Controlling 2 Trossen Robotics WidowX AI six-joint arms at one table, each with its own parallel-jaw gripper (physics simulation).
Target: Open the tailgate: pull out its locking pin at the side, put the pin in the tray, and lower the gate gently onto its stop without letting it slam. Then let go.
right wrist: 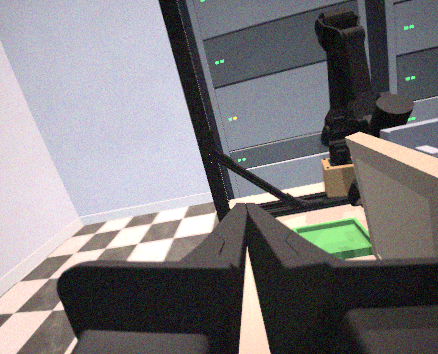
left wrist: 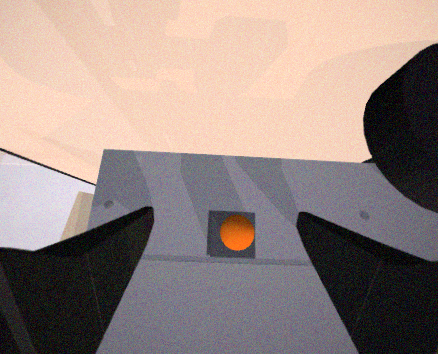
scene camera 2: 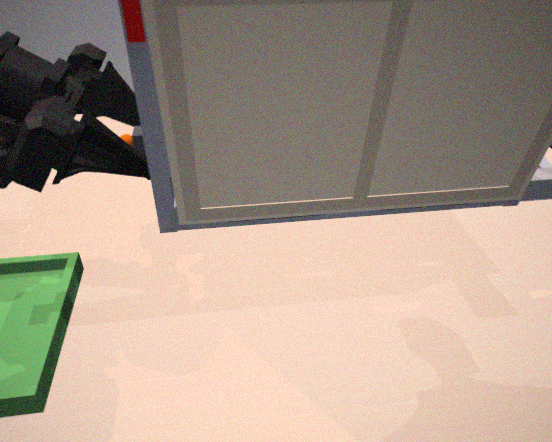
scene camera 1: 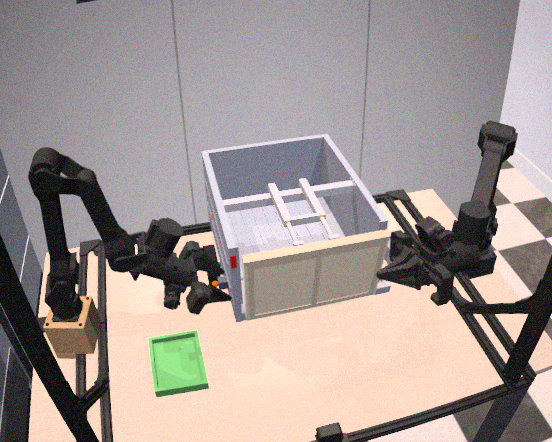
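Seen in the pictures: left gripper, fingertip midpoint: [left wrist: 226,216] [scene camera 1: 227,285]; right gripper, fingertip midpoint: [right wrist: 244,211] [scene camera 1: 377,275]; left arm's base, origin of the base link: [right wrist: 340,161] [scene camera 1: 67,311].
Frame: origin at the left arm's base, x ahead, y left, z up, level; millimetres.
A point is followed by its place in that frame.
Observation:
The tailgate [scene camera 1: 285,285] {x 488, y -22, z 84 mm} [scene camera 2: 280,110] {x 485, y -23, z 85 mm} [right wrist: 400,200] {x 507, y -26, z 131 mm} stands upright across the front of the grey truck bed. The locking pin's orange ball [scene camera 1: 214,283] {x 337, y 67, z 14 mm} [scene camera 2: 126,139] {x 340, y 66, z 13 mm} [left wrist: 237,233] {x 331, y 68, z 8 mm} sits at a dark square block on the bed's side; its shaft is hidden. My left gripper [scene camera 1: 226,286] {x 364, y 73, z 0 mm} [scene camera 2: 144,150] {x 364, y 73, z 0 mm} [left wrist: 226,216] {x 364, y 73, z 0 mm} is open at that side, its fingers spread to either side of the ball without gripping it. My right gripper [scene camera 1: 378,274] {x 639, y -138, z 206 mm} [right wrist: 244,211] {x 639, y -138, z 206 mm} is shut and empty, near the tailgate's right end in scene camera 1. The green tray [scene camera 1: 175,365] {x 242, y -73, z -101 mm} [scene camera 2: 20,345] {x 278, y -81, z -101 mm} [right wrist: 335,239] {x 243, y -59, z -101 mm} is empty.
The truck bed [scene camera 1: 215,192] {x 349, y 190, z 171 mm} [scene camera 2: 150,125] {x 388, y -3, z 61 mm} [left wrist: 225,305] {x 366, y 74, z 46 mm} has high side walls and a white frame [scene camera 1: 305,217] {x 536, y 73, z 179 mm} inside. Dark rails [scene camera 1: 103,320] {x 57, y 51, z -84 mm} run along the table's sides. A wooden block [scene camera 1: 74,340] {x 15, y -50, z -42 mm} [right wrist: 337,182] {x 50, y -20, z -44 mm} is under my left arm's base.

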